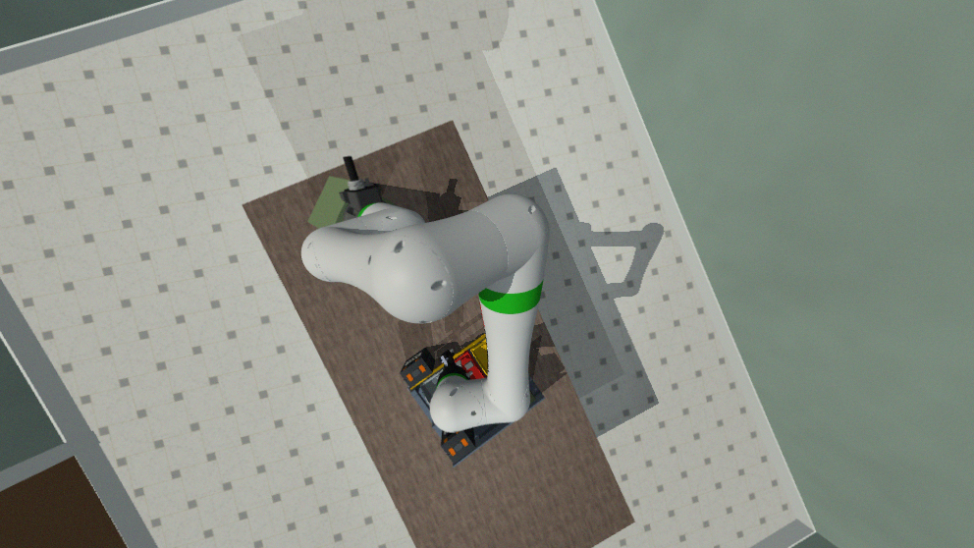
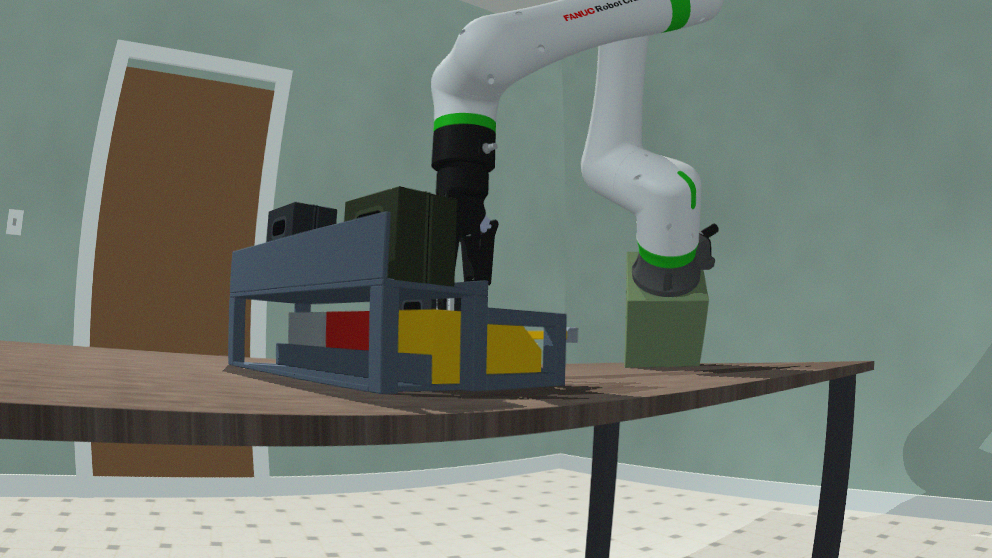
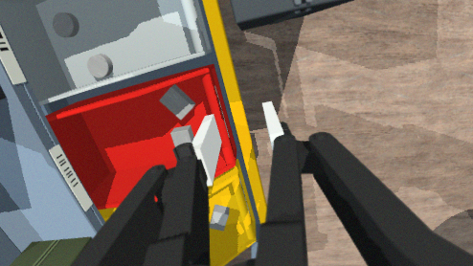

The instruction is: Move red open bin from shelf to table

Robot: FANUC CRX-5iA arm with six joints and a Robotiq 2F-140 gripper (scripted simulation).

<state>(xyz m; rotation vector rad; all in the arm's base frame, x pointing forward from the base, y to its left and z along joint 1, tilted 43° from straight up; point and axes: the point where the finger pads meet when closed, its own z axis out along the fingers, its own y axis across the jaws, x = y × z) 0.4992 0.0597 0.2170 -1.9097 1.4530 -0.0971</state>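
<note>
My gripper is now 30 mm above the thin yellow bar. Also, from my hand: red open bin: 90 mm ahead, 50 mm below, 40 mm to the left; grey bin: 140 mm ahead, 60 mm to the right, 50 mm below; yellow bin: 140 mm to the left, 50 mm below, 50 mm ahead.
</note>
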